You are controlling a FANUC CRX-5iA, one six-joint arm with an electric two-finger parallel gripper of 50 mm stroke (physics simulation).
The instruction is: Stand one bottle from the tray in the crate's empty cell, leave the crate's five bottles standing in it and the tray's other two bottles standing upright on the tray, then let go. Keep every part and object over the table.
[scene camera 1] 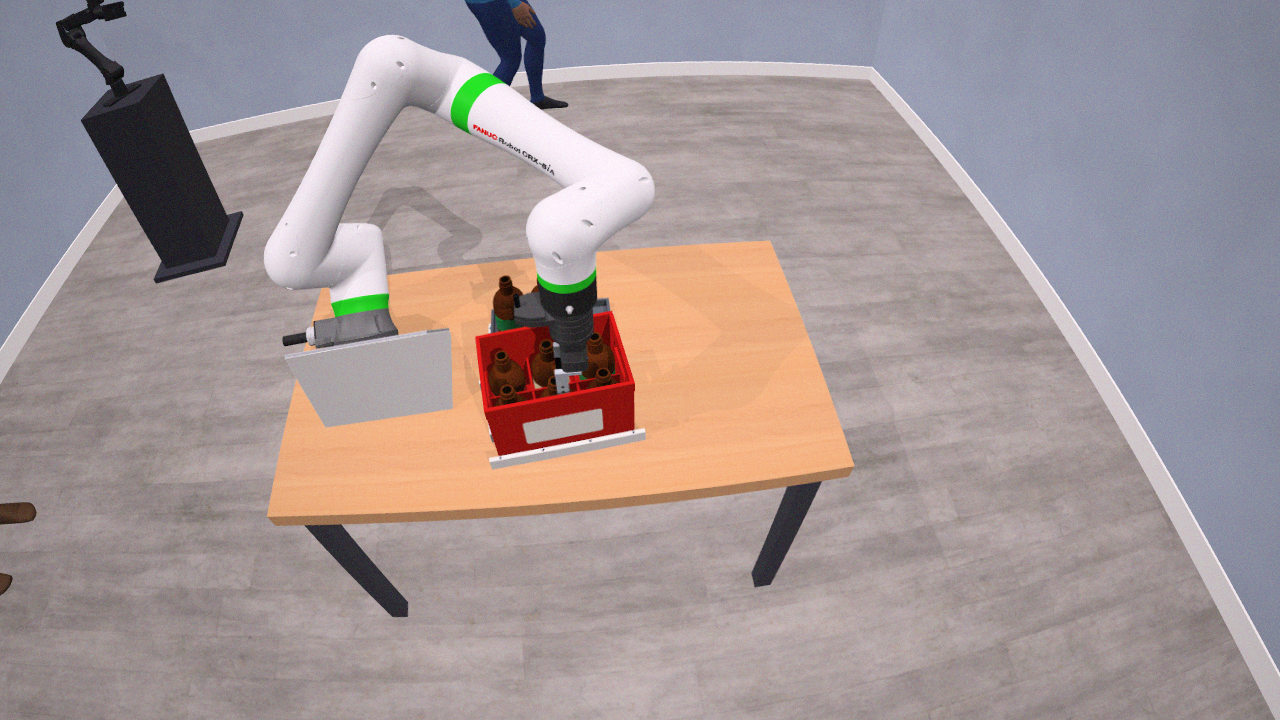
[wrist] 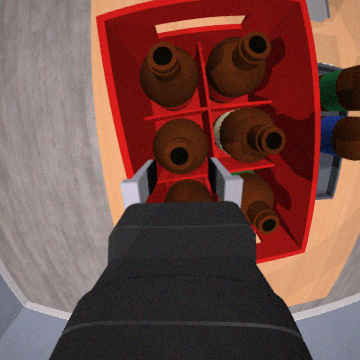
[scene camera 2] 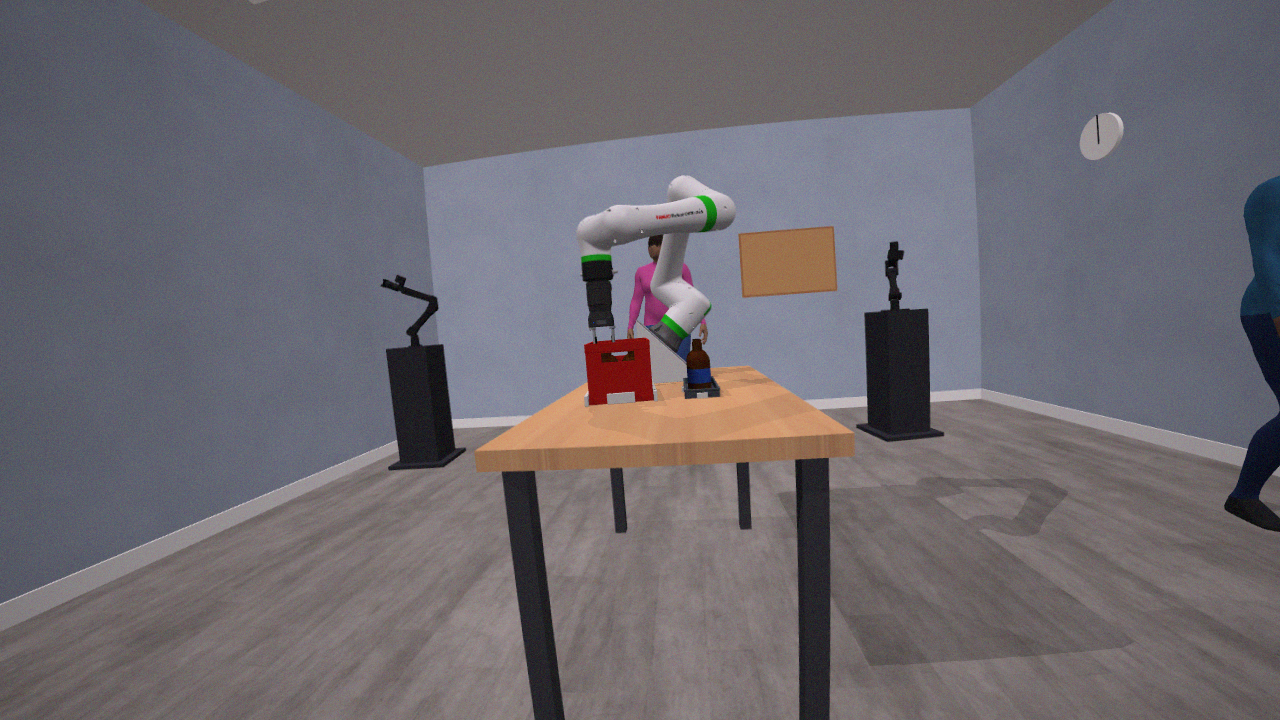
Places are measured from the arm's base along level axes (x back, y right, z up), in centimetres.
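Where they show: gripper, fingertip midpoint: [scene camera 1: 562, 380] [wrist: 181, 168]; arm's base, origin of the base link: [scene camera 1: 365, 341] [scene camera 2: 662, 341].
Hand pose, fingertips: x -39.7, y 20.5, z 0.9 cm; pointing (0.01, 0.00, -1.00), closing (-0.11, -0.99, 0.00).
Things, the pixels of their top centre, and the offset from my fingertips. "spot": a spot on its surface instead.
- red crate, middle of its top: [wrist: 228, 151] [scene camera 1: 550, 358] [scene camera 2: 618, 340] dx +1.4, dy -4.3, dz +1.7 cm
- front row's middle bottle, middle of its top: [wrist: 178, 155] [scene camera 1: 554, 380] dx +1.4, dy +0.1, dz +0.5 cm
- front-row bottle, middle of its top: [wrist: 189, 235] [scene camera 1: 603, 372] dx -7.5, dy +0.2, dz +0.5 cm
- grey tray, surface spot: [wrist: 327, 185] spot: dx -12.4, dy -32.2, dz -15.2 cm
- green-labelled bottle, surface spot: [wrist: 350, 87] spot: dx +7.8, dy -26.4, dz -5.6 cm
- blue-labelled bottle, surface spot: [wrist: 347, 137] spot: dx +0.3, dy -25.6, dz -5.4 cm
The red crate [scene camera 1: 622, 411] [scene camera 2: 597, 380] [wrist: 300, 150] holds brown bottles in all six cells in the wrist view. My gripper [scene camera 1: 560, 365] [scene camera 2: 604, 334] [wrist: 181, 168] is open and empty, above the crate's front row. In the wrist view the front row's middle bottle [wrist: 180, 135] stands upright in its cell, just beyond and below the fingertips. Another front-row bottle [wrist: 189, 192] is partly hidden by the gripper body. The grey tray [scene camera 2: 689, 392] [wrist: 327, 185] is behind the crate. A green-labelled bottle [wrist: 350, 87] and a blue-labelled bottle [wrist: 347, 137] show at the tray, partly cut off.
White strips [scene camera 1: 568, 448] lie along the crate's base. A pale tilted panel [scene camera 1: 375, 380] stands left of the crate, by the arm's base. The wooden table's front edge [scene camera 1: 572, 506] is in front of the crate. Crate walls and neighbouring bottle necks surround the fingers closely.
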